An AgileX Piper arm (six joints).
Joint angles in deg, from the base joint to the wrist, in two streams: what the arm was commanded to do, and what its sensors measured. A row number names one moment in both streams.
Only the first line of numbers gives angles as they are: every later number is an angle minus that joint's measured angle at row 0.
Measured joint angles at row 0:
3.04 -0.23 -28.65 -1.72 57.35 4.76
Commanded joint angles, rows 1 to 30:
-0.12 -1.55 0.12 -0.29 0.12 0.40
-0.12 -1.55 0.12 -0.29 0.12 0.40
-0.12 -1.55 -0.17 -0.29 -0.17 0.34
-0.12 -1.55 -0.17 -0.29 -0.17 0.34
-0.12 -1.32 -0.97 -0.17 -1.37 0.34
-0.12 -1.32 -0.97 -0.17 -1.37 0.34
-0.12 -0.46 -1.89 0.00 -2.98 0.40
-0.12 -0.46 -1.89 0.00 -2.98 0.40
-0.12 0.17 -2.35 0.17 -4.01 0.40
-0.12 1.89 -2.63 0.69 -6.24 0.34
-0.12 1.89 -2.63 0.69 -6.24 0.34
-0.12 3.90 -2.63 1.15 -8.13 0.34
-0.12 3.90 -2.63 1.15 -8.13 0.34
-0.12 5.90 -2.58 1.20 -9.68 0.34
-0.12 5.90 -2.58 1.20 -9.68 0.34
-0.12 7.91 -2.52 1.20 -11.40 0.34
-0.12 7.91 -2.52 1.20 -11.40 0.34
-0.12 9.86 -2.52 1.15 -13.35 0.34
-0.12 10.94 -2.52 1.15 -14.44 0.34
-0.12 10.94 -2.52 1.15 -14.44 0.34
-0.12 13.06 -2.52 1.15 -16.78 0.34
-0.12 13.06 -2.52 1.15 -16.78 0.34
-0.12 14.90 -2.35 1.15 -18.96 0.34
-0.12 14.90 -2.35 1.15 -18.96 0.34
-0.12 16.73 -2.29 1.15 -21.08 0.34
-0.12 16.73 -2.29 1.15 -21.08 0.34
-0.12 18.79 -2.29 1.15 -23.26 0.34
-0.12 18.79 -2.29 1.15 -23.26 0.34
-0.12 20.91 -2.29 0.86 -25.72 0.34
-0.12 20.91 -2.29 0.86 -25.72 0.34
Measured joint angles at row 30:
0.00 18.62 -2.18 1.20 -21.77 0.00
